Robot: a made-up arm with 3 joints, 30 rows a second.
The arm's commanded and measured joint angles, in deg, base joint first. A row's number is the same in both.
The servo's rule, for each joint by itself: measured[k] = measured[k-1] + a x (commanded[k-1-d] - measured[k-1]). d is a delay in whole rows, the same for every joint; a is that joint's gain. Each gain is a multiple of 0.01, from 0.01 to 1. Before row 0 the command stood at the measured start. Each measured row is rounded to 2 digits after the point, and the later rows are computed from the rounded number. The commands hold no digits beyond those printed.
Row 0, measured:
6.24 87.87 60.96
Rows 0 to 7, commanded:
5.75 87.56 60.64
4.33 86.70 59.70
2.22 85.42 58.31
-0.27 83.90 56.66
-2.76 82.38 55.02
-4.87 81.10 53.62
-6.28 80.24 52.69
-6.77 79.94 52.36
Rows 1 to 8, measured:
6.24 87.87 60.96
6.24 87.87 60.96
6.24 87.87 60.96
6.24 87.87 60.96
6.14 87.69 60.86
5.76 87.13 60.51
5.02 86.16 59.85
3.91 84.87 58.89
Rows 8 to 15, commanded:
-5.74 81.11 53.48
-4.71 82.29 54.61
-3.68 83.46 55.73
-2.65 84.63 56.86
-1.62 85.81 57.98
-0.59 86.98 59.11
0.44 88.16 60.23
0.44 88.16 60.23
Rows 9 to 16, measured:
2.51 83.45 57.73
0.96 82.11 56.50
-0.56 81.04 55.36
-1.86 80.41 54.46
-2.67 80.81 54.17
-3.10 81.65 54.30
-3.22 82.68 54.73
-3.10 83.79 55.37

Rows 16 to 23, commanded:
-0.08 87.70 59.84
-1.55 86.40 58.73
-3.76 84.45 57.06
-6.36 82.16 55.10
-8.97 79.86 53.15
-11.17 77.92 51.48
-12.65 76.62 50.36
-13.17 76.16 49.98
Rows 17 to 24, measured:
-2.79 84.94 56.15
-2.33 86.10 57.04
-1.75 87.27 58.00
-1.29 87.78 58.67
-1.04 87.73 59.02
-1.15 86.97 58.93
-1.70 85.53 58.37
-2.68 83.61 57.39

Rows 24 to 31, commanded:
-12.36 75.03 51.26
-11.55 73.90 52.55
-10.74 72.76 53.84
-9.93 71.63 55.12
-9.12 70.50 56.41
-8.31 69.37 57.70
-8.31 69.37 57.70
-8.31 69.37 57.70
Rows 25 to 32, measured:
-4.00 81.47 56.12
-5.51 79.45 54.73
-7.01 77.84 53.42
-8.30 76.88 52.39
-9.15 75.83 52.05
-9.65 74.73 52.20
-9.88 73.61 52.69
-9.89 72.48 53.42

